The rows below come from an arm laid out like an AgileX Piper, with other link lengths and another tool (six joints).
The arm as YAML. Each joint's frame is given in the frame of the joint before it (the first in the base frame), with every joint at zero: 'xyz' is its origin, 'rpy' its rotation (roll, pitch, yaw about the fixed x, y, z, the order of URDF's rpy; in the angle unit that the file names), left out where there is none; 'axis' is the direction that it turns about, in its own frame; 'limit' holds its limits. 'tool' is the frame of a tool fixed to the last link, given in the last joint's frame.
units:
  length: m
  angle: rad
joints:
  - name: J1
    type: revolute
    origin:
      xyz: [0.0, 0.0, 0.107]
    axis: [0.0, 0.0, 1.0]
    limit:
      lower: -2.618
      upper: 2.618
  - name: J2
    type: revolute
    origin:
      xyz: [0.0, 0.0, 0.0]
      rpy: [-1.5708, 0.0, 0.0]
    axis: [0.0, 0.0, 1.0]
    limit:
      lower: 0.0
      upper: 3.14
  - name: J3
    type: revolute
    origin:
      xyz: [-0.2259, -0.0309, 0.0]
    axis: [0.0, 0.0, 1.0]
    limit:
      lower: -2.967
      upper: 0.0
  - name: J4
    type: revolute
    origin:
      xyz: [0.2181, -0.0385, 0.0]
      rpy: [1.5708, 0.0, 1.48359]
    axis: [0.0, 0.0, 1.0]
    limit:
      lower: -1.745
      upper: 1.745
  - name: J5
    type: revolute
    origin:
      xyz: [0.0, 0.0, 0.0]
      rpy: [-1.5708, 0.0, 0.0]
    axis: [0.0, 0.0, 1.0]
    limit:
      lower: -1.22
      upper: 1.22
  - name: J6
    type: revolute
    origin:
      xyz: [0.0, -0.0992, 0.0]
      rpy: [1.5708, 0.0, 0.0]
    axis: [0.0, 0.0, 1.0]
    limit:
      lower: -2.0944
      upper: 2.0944
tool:
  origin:
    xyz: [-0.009, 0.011, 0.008]
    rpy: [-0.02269, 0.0, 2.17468]
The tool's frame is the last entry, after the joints.
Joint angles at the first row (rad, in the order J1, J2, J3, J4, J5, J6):
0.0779 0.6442 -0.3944 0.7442 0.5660 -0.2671
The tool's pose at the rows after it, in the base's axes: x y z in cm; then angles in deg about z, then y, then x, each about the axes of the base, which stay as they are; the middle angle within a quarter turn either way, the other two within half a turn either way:
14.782, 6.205, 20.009, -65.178, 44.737, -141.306
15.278, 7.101, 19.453, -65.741, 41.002, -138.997
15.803, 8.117, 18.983, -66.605, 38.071, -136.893
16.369, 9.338, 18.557, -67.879, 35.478, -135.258
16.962, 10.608, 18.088, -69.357, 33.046, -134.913
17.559, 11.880, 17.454, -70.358, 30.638, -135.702
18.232, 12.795, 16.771, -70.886, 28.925, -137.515
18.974, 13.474, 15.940, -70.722, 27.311, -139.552
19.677, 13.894, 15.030, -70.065, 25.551, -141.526
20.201, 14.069, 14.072, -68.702, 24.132, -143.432
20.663, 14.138, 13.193, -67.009, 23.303, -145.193
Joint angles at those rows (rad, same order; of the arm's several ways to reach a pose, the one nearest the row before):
0.0883 0.7157 -0.4050 0.8025 0.5864 -0.3148
0.1235 0.7879 -0.4110 0.8854 0.5861 -0.3736
0.1737 0.8602 -0.4197 0.9666 0.5657 -0.4323
0.2397 0.9375 -0.4360 1.0422 0.5310 -0.4906
0.3071 1.0179 -0.4624 1.0871 0.4937 -0.5354
0.3705 1.1015 -0.4943 1.1043 0.4573 -0.5575
0.4108 1.1777 -0.5287 1.0875 0.4282 -0.5568
0.4327 1.2538 -0.5616 1.0713 0.4099 -0.5561
0.4381 1.3241 -0.5908 1.0557 0.4065 -0.5552
0.4380 1.3810 -0.6076 1.0455 0.4010 -0.5489
0.4381 1.4288 -0.6191 1.0404 0.3874 -0.5383

